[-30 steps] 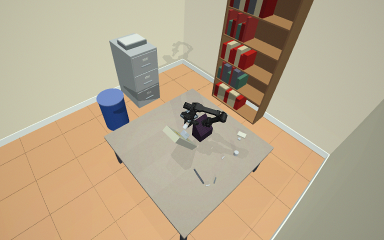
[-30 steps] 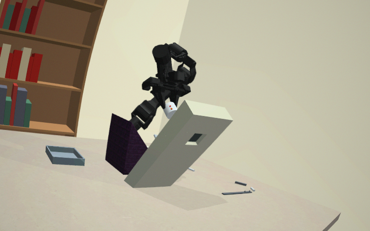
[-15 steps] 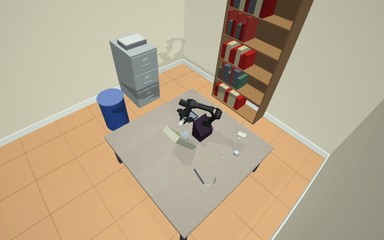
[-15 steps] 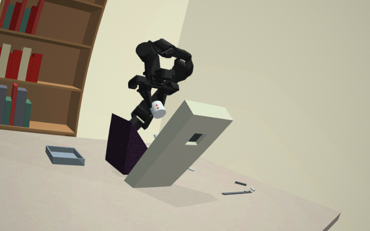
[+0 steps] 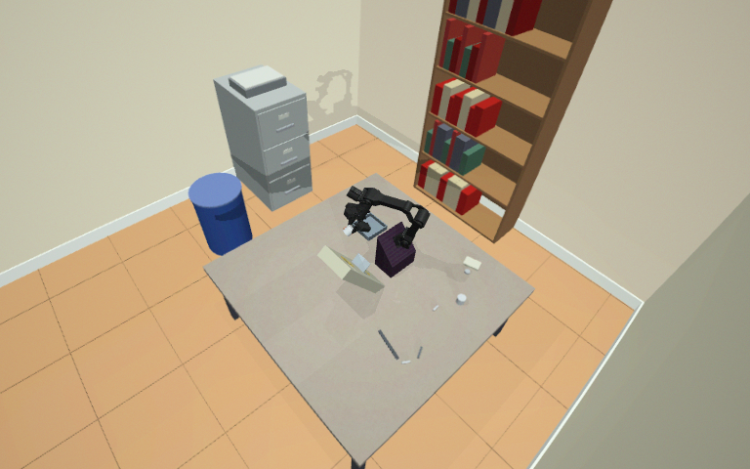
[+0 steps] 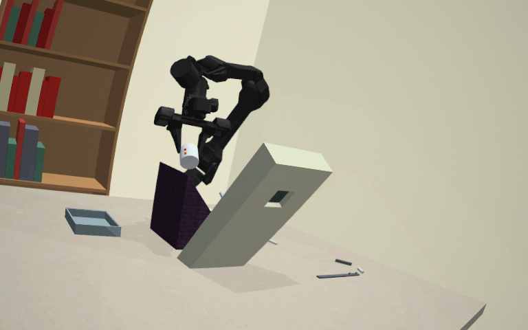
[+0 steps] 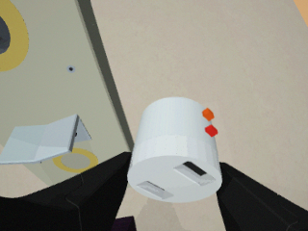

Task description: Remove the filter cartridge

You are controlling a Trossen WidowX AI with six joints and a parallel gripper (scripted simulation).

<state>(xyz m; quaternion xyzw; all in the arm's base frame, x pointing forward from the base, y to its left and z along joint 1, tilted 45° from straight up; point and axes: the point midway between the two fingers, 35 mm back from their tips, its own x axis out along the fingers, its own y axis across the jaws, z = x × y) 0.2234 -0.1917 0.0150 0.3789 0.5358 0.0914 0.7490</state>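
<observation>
The blue-grey tray is 28 cm below my gripper tip, 27 cm behind it and 15 cm to the right of it. The rest, counted from my gripper tip: round filter cartridge (right at my gripper tip); cream block (56 cm behind, 42 cm to the left, 28 cm below).
</observation>
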